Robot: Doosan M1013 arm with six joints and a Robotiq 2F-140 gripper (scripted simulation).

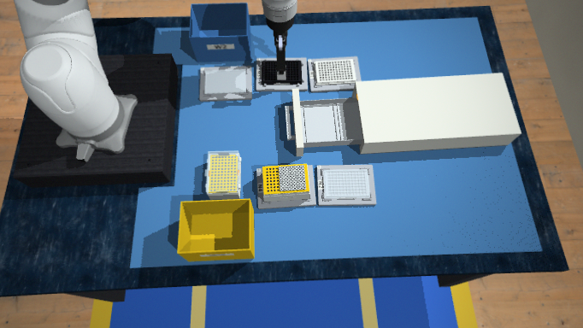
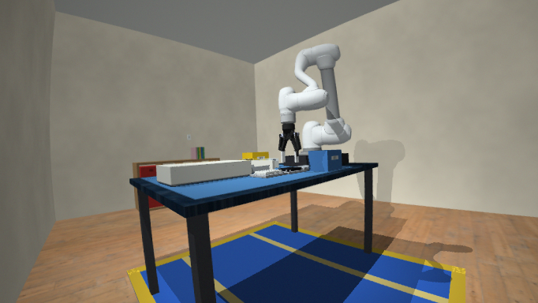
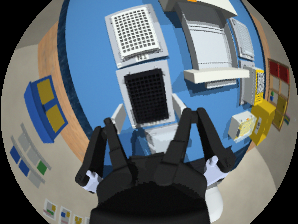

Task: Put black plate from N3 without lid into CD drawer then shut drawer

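Right now the black plate is 6 cm below my hand. Also, from my hand: grey work nest: 8 cm below; then white plate: 17 cm ahead, 6 cm below, 2 cm to the left; then blue bin: 21 cm behind, 10 cm to the left, 4 cm below.
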